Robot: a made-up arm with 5 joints.
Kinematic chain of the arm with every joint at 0, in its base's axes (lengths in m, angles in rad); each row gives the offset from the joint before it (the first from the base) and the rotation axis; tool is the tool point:
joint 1: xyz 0 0 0.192 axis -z
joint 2: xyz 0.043 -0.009 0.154 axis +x
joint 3: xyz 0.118 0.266 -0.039 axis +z
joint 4: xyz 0 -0.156 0.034 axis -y
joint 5: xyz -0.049 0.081 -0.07 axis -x
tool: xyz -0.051 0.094 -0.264
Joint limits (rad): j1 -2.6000..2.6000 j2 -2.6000..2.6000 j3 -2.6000..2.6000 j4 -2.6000..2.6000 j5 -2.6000..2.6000
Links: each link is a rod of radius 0.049 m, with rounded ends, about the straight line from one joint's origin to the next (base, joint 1, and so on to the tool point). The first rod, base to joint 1, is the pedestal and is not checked.
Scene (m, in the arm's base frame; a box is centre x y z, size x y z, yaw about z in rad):
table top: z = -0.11
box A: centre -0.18 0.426 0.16 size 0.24 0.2 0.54 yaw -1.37
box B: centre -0.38 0.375 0 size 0.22 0.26 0.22 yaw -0.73
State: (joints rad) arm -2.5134 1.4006 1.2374 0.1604 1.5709
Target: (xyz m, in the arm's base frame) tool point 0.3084 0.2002 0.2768
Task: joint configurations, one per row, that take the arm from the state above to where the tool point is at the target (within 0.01 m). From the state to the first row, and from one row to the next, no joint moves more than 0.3 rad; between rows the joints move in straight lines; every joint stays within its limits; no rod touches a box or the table.
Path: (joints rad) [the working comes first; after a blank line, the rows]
Joints at the target: -0.5437 0.9481 0.8937 -0.1956 1.9019
Straight joint move there: touches box A.

1: -2.3825 1.3826 0.9803 -0.0389 1.5559
2: -2.2516 1.3646 0.7232 -0.2383 1.5408
3: -2.1207 1.3466 0.4661 -0.4376 1.5258
4: -1.9899 1.3286 0.2090 -0.6370 1.5108
5: -1.7006 1.2525 0.3459 -0.5487 1.5890
6: -1.4114 1.1764 0.4829 -0.4604 1.6672
7: -1.1222 1.1003 0.6198 -0.3721 1.7454
8: -0.8329 1.0242 0.7567 -0.2838 1.8237
9: -0.5437 0.9481 0.8937 -0.1956 1.9019

